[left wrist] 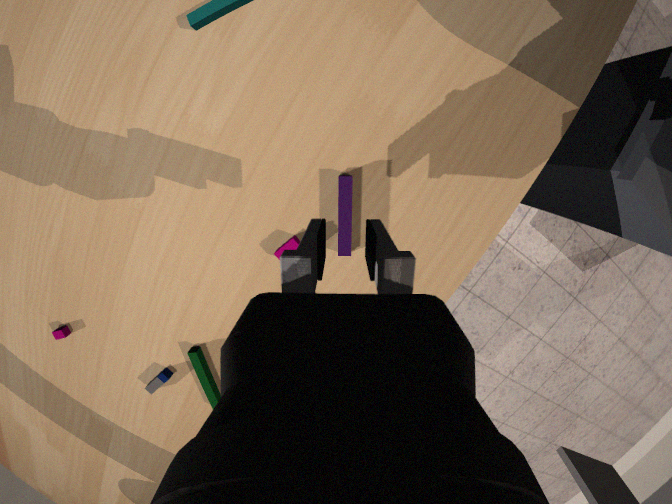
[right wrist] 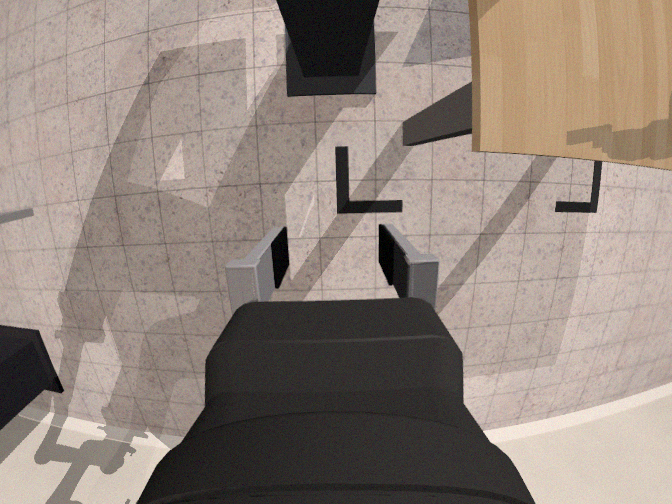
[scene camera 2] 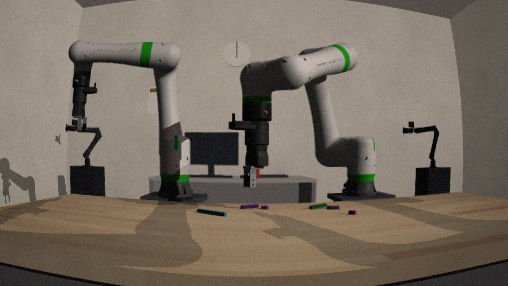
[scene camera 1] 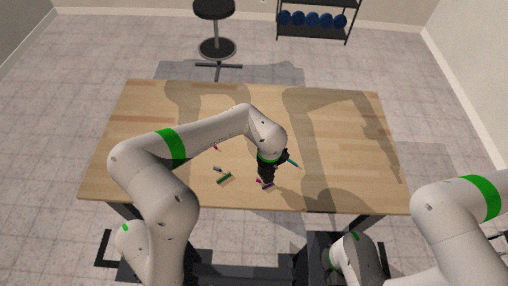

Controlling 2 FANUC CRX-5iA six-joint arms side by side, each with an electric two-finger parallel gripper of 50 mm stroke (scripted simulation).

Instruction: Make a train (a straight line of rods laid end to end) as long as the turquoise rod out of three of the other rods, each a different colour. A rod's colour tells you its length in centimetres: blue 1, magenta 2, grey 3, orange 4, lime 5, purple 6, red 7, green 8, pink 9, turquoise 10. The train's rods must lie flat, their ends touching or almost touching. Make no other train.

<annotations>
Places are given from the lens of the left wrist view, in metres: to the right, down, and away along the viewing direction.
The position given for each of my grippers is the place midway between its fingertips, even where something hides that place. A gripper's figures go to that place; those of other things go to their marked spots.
my left gripper [left wrist: 345, 238]: 0.01, -0.01, 0.17
green rod [left wrist: 196, 356]: -0.13, 0.10, 0.27
purple rod [left wrist: 344, 181]: 0.01, -0.05, 0.21
The marked spots on the purple rod and the green rod are 0.21 m apart.
</annotations>
